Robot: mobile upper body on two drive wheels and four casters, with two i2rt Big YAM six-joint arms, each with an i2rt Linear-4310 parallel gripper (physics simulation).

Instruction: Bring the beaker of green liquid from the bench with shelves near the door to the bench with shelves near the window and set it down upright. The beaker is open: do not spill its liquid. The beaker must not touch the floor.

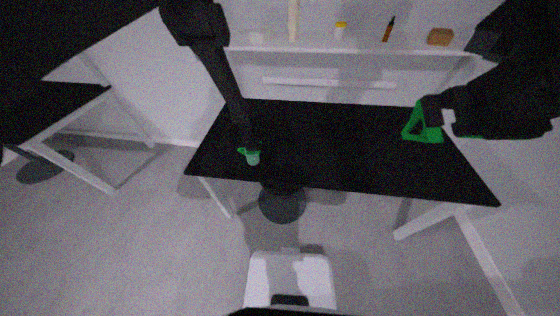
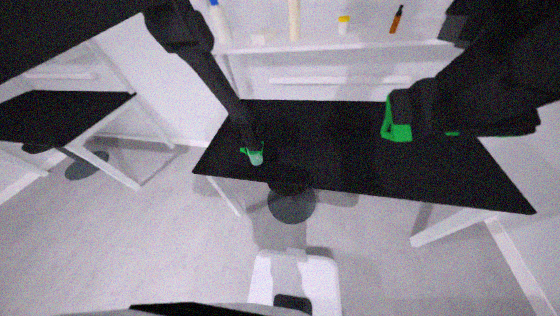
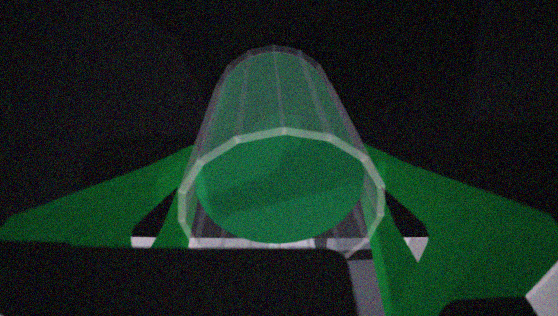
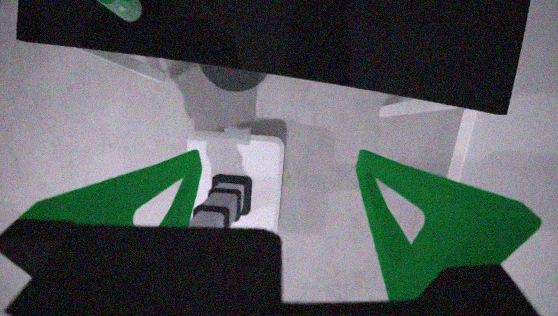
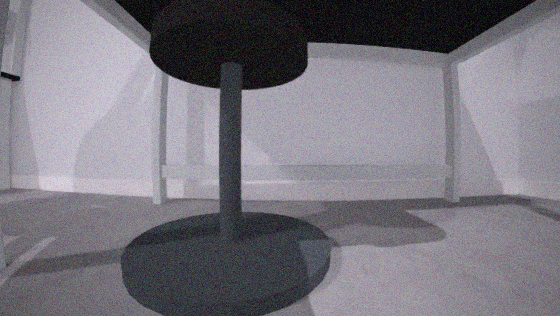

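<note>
My left gripper (image 1: 251,149) (image 2: 252,148) (image 3: 278,156) is shut on the clear, open beaker of green liquid (image 1: 253,159) (image 2: 256,159) (image 3: 280,200) (image 4: 131,11). Green liquid lies inside the beaker below its rim, and the beaker looks about upright. It is over the left front part of a black bench top (image 1: 340,155) (image 2: 345,155) (image 4: 375,45); I cannot tell whether its bottom touches. Which of the two benches this is does not show. My right gripper (image 4: 279,158) is open and empty, high at the right, its fingers wide apart.
A round stool (image 1: 282,205) (image 2: 291,205) (image 5: 230,50) stands at the bench's front edge. A shelf (image 1: 350,51) (image 2: 340,46) behind bears a yellow-capped bottle (image 1: 340,30) (image 2: 343,25) and a brown dropper bottle (image 1: 387,32) (image 2: 395,24). Another black bench top (image 1: 50,107) (image 2: 60,112) is at the left.
</note>
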